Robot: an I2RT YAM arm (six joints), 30 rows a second.
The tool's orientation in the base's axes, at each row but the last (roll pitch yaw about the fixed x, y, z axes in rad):
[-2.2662 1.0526 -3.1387]
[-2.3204 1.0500 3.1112]
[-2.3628 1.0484 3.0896]
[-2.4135 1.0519 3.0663]
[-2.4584 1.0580 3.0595]
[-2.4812 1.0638 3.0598]
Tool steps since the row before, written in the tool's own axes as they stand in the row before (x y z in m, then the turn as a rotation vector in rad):
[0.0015 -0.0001 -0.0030 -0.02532 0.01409 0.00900]
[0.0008 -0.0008 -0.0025 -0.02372 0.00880 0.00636]
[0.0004 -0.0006 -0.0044 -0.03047 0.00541 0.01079]
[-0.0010 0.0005 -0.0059 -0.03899 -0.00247 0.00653]
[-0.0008 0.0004 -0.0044 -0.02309 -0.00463 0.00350]
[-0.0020 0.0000 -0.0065 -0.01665 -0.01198 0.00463]
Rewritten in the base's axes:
[-0.0025 0.0022 -0.0003 0.02694 0.00220 0.01378]
[-0.0023 0.0014 0.0004 0.02118 0.00070 0.01521]
[-0.0031 0.0028 0.0014 0.02492 -0.00503 0.02068]
[-0.0027 0.0045 0.0029 0.02161 -0.00784 0.03226]
[-0.0021 0.0033 0.0022 0.01063 -0.00669 0.02022]
[-0.0032 0.0043 0.0042 0.00384 -0.01266 0.01635]

